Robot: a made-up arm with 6 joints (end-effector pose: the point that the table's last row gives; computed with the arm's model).
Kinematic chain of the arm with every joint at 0, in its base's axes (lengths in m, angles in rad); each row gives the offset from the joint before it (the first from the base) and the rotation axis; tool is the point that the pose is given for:
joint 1: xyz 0 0 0.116 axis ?
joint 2: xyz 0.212 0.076 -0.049 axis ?
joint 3: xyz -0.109 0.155 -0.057 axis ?
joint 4: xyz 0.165 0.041 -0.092 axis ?
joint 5: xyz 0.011 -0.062 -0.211 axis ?
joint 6: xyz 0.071 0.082 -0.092 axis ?
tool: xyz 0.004 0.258 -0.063
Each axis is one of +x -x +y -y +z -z.
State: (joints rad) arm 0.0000 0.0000 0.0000 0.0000 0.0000 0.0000
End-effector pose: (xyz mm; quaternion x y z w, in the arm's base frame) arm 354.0 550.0 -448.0 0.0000 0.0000 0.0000 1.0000
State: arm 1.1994 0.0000 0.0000 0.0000 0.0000 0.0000
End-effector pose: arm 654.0 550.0 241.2 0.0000 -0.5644 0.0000 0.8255
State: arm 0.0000 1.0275 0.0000 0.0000 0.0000 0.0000
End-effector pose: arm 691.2 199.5 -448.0 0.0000 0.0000 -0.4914 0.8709
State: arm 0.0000 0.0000 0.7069 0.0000 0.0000 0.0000
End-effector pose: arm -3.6 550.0 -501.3 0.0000 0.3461 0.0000 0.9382
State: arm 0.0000 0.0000 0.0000 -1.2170 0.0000 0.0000
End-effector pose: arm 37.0 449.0 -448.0 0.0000 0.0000 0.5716 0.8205
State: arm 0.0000 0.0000 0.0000 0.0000 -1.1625 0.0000
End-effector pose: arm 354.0 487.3 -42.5 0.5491 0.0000 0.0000 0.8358
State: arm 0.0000 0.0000 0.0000 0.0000 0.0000 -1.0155
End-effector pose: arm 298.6 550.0 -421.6 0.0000 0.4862 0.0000 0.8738
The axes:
joint 1: -y
joint 2: -z
joint 3: +y
joint 4: -z
joint 5: -x
joint 6: -y

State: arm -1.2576 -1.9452 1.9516 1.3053 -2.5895 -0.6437
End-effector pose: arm 29.5 -24.6 -50.8 0.3008 0.8569 0.0006 0.4186
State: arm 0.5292 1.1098 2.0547 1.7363 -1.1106 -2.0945
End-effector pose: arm 374.6 387.3 -86.2 -0.7880 -0.4431 0.3991 0.1533
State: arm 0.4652 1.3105 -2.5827 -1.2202 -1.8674 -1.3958
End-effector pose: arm 295.7 445.4 230.2 -0.3739 0.2416 -0.1253 0.8867
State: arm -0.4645 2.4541 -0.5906 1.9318 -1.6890 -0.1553
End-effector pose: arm 257.3 -16.7 33.8 0.5083 0.8272 0.2306 0.0649
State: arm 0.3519 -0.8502 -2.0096 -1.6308 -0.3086 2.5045
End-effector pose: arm 123.9 387.1 44.6 -0.4089 0.3175 -0.5506 0.6549
